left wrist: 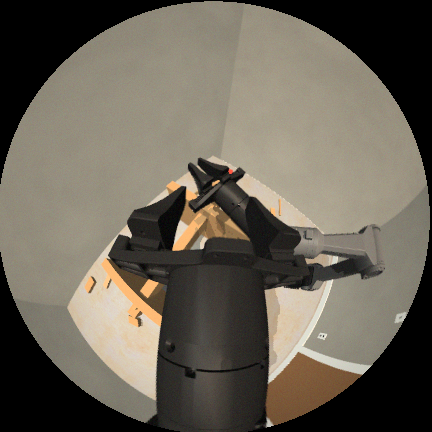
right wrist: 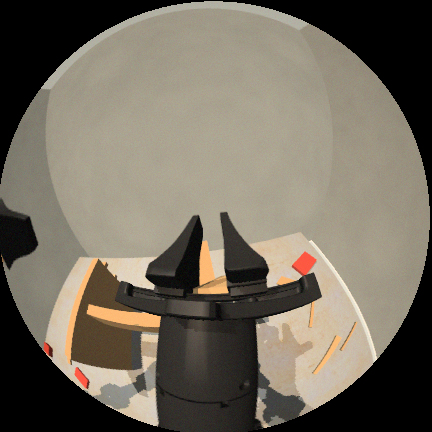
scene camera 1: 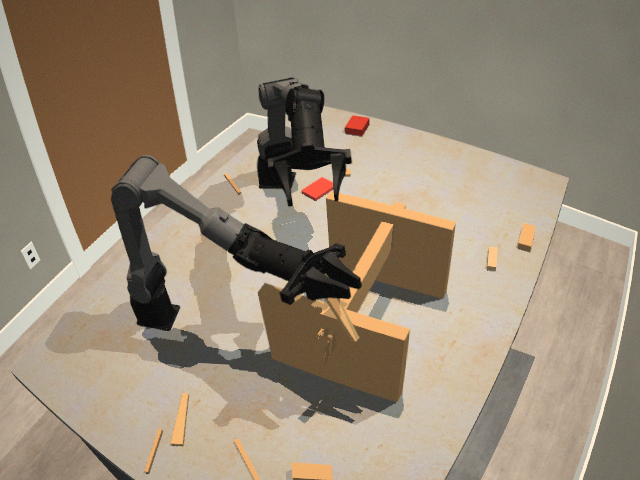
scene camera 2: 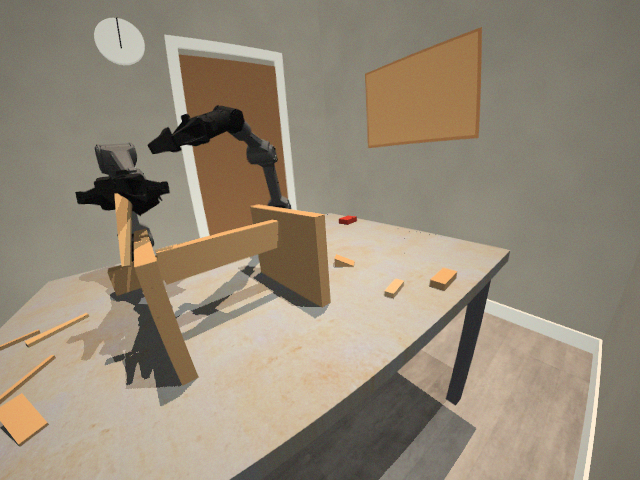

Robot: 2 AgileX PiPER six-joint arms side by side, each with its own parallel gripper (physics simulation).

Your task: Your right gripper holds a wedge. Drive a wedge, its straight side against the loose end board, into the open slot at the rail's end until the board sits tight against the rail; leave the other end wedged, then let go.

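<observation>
My right gripper is shut on a tan wedge, which slants down from the fingers. Its lower end is beside the outer face of the near end board, at the rail's end; how deep it sits in the slot is hidden. The rail runs between that board and the far end board. My left gripper is open and empty, high at the far board's left in scene camera 1.
Red blocks lie near the left arm. Tan blocks lie at the right. Loose thin pieces and a tan block lie at the bottom in scene camera 1.
</observation>
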